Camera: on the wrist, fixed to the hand. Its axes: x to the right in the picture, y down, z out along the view.
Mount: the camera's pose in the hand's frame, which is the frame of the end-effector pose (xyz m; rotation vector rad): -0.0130 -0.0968 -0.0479 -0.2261 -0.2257 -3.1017
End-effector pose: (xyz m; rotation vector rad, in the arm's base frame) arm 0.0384 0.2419 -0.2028 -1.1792 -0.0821 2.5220
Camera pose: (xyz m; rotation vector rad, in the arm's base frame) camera 0.1104 0.3234 -0.2052 0.1589 -1.0346 -0.2895
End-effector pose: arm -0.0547 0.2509 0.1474 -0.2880 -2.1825 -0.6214
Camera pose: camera -0.0539 0.1434 0.1305 -2.1490 0.3594 1.2389
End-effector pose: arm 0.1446 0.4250 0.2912 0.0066 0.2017 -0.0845
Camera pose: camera 0.1142 0.3303 0.2471 0.5426 0.1995 3.0416
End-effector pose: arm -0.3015 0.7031 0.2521 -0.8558 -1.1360 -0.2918
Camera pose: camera -0.3335 0.6020 0.2765 -1.2596 1.2360 2.1214
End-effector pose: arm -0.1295 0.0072 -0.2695 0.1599 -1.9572 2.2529
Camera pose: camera -0.0979 0.0671 -0.1844 1.5539 -0.0325 -0.2632
